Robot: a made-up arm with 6 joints.
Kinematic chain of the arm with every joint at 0, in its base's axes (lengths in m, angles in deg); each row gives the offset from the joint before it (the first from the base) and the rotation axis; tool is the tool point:
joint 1: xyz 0 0 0.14 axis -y
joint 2: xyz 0.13 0.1 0 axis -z
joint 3: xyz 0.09 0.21 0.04 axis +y
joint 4: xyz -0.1 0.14 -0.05 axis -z
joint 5: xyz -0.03 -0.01 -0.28 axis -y
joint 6: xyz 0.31 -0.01 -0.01 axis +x
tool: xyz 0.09 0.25 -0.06
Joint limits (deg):
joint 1: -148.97..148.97
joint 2: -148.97..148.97
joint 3: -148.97..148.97
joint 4: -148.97..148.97
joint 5: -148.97..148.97
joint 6: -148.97..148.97
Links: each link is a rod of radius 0.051 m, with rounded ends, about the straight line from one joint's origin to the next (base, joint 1, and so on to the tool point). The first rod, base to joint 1, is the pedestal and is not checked.
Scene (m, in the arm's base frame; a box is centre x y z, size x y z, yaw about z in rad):
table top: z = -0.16
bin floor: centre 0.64 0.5 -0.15 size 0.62 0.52 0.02 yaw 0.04
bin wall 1: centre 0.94 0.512 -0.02 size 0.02 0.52 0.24 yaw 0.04
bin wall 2: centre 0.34 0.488 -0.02 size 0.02 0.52 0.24 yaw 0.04
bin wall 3: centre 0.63 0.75 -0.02 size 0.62 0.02 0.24 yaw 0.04
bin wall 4: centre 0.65 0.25 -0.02 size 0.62 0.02 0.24 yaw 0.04
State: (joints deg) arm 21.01 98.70 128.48 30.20 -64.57 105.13
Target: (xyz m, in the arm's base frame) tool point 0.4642 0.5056 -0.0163
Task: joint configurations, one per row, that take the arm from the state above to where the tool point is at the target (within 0.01 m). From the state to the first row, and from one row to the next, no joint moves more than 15 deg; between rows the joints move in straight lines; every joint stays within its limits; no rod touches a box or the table.
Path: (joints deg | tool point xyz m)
1: 9.73 101.20 114.32 24.01 -60.20 101.56 | 0.3971 0.5707 0.2535
2: -1.54 103.70 100.17 17.83 -55.83 97.99 | 0.4642 0.5056 -0.0162

